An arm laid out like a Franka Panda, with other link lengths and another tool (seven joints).
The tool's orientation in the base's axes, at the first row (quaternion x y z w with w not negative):
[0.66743, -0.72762, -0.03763, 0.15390]
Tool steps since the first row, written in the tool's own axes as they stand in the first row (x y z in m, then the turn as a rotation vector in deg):
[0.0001, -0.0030, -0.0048, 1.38, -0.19, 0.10]
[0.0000, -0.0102, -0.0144, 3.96, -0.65, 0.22]
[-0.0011, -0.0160, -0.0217, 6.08, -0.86, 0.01]
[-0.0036, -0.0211, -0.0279, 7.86, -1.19, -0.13]
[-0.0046, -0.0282, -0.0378, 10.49, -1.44, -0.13]
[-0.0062, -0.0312, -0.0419, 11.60, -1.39, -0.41]
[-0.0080, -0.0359, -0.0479, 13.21, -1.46, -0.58]
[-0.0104, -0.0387, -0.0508, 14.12, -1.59, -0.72]
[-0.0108, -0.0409, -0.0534, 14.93, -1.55, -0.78]
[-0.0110, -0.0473, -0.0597, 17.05, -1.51, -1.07]
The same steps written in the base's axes. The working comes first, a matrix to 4 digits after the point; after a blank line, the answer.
The tool's axes in the first row as the columns of a matrix, in the base's axes (used below as rounded here):
[-0.0617, -0.9597, -0.2742]
[-0.9829, 0.1062, -0.1507]
[0.1737, 0.2602, -0.9498]

[0.0042, 0.0003, 0.0038, 0.07, -1.39, 0.10]
[0.0137, 0.0011, 0.0110, 0.32, -3.99, 0.31]
[0.0214, 0.0027, 0.0163, 0.45, -6.07, 0.82]
[0.0281, 0.0055, 0.0204, 0.69, -7.83, 1.18]
[0.0377, 0.0072, 0.0278, 0.77, -10.44, 1.57]
[0.0418, 0.0091, 0.0306, 0.73, -11.49, 2.04]
[0.0481, 0.0113, 0.0348, 0.75, -13.05, 2.47]
[0.0517, 0.0138, 0.0364, 0.85, -13.94, 2.72]
[0.0546, 0.0143, 0.0382, 0.78, -14.72, 2.93]
[0.0624, 0.0148, 0.0425, 0.69, -16.76, 3.58]

